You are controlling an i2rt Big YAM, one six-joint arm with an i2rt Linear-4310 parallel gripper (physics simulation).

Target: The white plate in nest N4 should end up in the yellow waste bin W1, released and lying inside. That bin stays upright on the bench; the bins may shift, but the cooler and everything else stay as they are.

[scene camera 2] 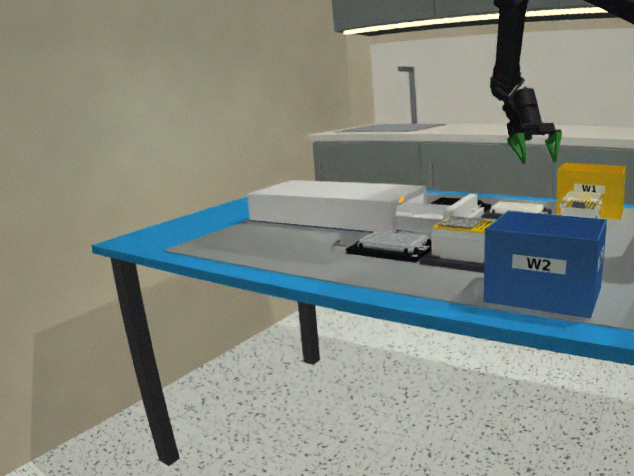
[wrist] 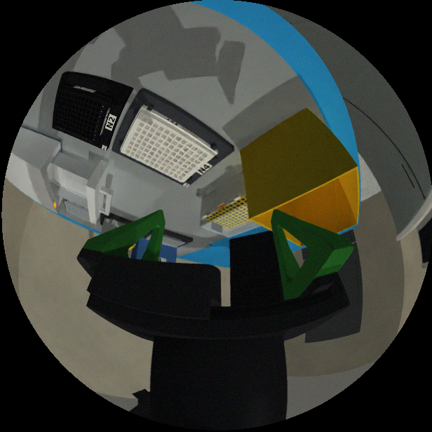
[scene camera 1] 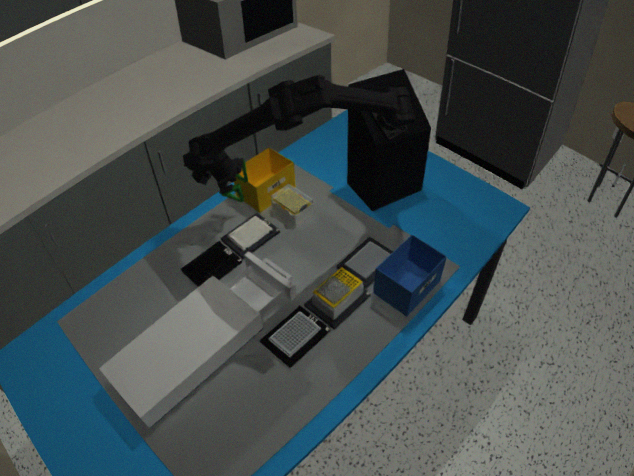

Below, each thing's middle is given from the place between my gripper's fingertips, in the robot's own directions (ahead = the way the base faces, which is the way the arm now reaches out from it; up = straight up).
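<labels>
White plate [scene camera 1: 253, 230]: my hand is 7 cm to the right of it, 4 cm short of it and 12 cm above it. Positions measured from my hand: drawer [scene camera 1: 263, 284], 20 cm ahead, 30 cm to the left, 10 cm below; black plate [scene camera 1: 213, 261], 10 cm to the left, 21 cm ahead, 12 cm below; yellow waste bin W1 [scene camera 1: 269, 171], 9 cm to the right, 12 cm behind, 7 cm below.
</labels>
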